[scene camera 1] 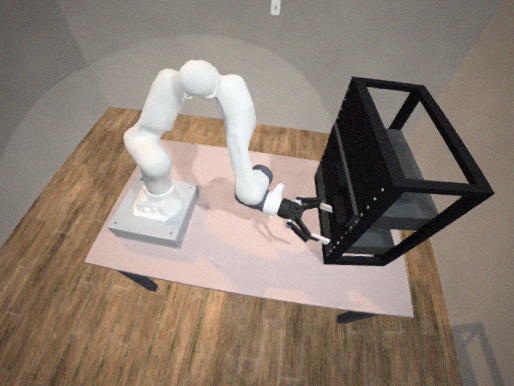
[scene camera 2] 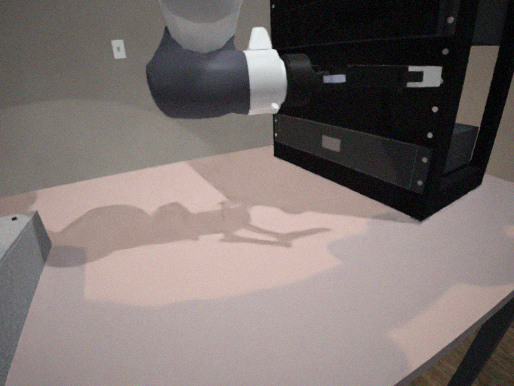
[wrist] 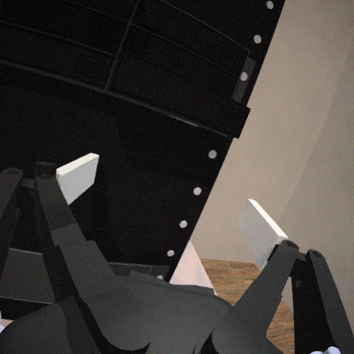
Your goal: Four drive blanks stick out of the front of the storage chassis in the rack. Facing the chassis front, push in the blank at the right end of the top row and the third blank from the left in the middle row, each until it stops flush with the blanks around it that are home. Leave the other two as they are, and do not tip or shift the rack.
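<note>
My gripper (scene camera 1: 325, 224) (scene camera 2: 425, 76) (wrist: 171, 191) is open and empty, its white pads wide apart. It is level and points at the black rack (scene camera 1: 445, 188) (scene camera 2: 445, 130) (wrist: 205, 172), close to the front near one side post. In the wrist view the dark chassis front (wrist: 95, 37) is above the fingertips, cut off by the view's top and left edges. A blank at the right end of its lowest visible row (wrist: 175, 97) stands forward and overlaps the side post. The named blanks in the top and middle rows cannot be told apart from their neighbours in the dark.
A lower panel with a pale label (scene camera 2: 370, 155) is near the rack's bottom. The rack stands on the pink-topped table (scene camera 1: 240, 265) (scene camera 2: 200, 330). The arm's grey base block (scene camera 1: 150, 232) is at the other end. The rack's side post has a line of pale screws.
</note>
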